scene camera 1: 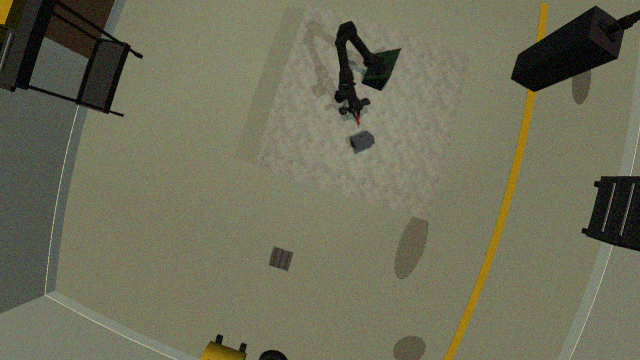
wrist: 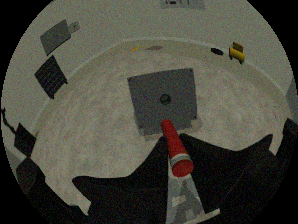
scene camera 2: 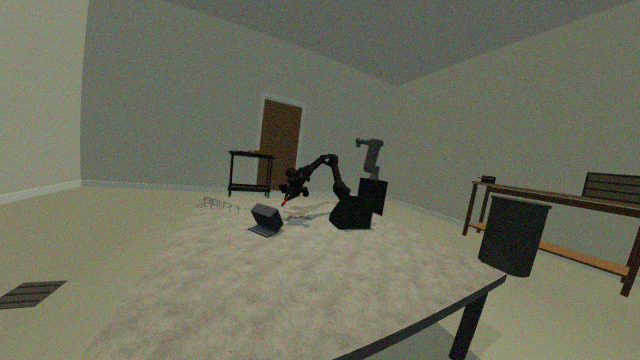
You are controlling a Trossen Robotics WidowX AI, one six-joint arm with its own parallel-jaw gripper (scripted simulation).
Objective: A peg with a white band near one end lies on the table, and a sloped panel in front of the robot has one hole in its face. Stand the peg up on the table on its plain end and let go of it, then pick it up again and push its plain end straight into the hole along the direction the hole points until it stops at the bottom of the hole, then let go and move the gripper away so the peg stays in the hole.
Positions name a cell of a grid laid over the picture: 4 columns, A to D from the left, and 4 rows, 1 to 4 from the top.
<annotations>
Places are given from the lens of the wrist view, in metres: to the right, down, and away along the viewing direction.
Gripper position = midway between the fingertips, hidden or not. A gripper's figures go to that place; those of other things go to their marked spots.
my gripper (wrist: C3): 0.02, 0.02, 0.09
red peg (wrist: C3): 0.02, 0.03, 0.05
</annotations>
